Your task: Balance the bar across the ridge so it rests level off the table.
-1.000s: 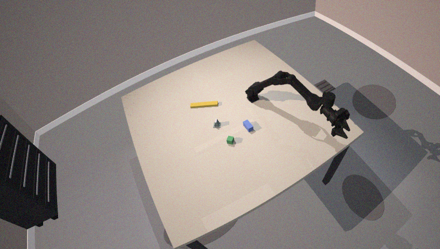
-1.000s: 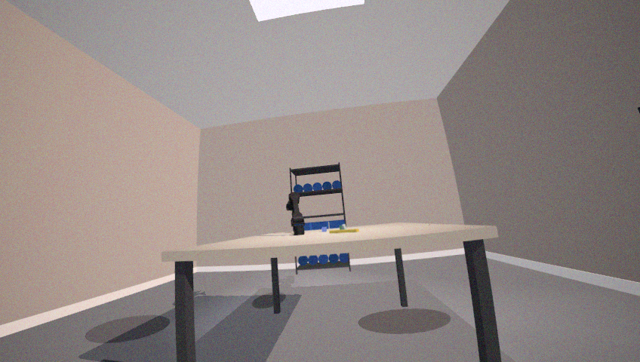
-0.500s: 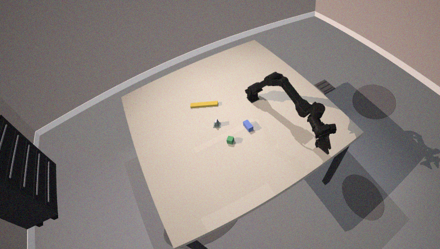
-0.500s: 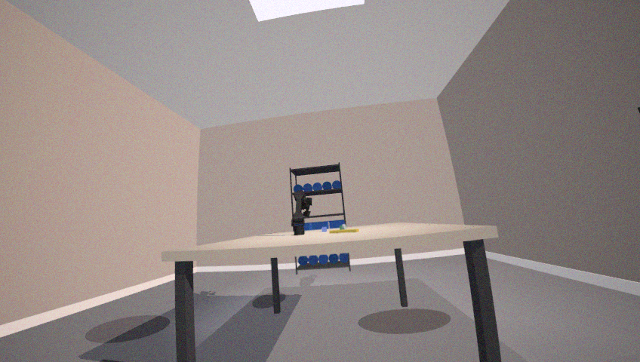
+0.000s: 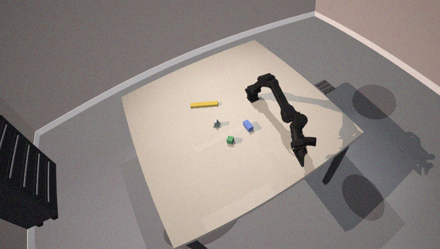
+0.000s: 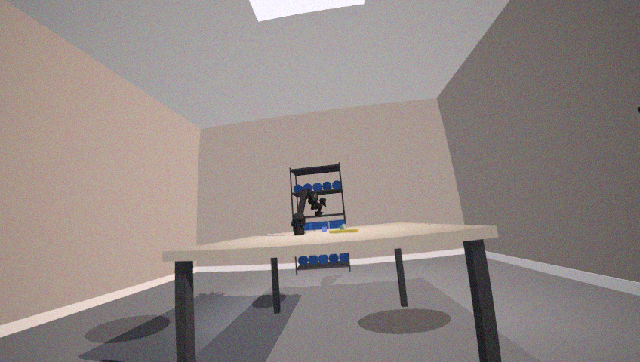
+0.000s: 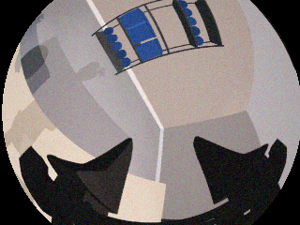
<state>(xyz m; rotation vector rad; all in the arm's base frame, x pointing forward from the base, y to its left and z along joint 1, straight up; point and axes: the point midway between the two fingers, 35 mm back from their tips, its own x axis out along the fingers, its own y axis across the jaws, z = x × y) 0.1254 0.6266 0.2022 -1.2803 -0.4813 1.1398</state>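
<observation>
Right now the yellow bar is 79 cm to the right of my gripper tip, 18 cm below it and 16 cm ahead of it. Round my gripper tip: green cube: 43 cm to the right, 18 cm below, 16 cm ahead; then blue block: 46 cm to the right, 18 cm below, 2 cm ahead.
</observation>
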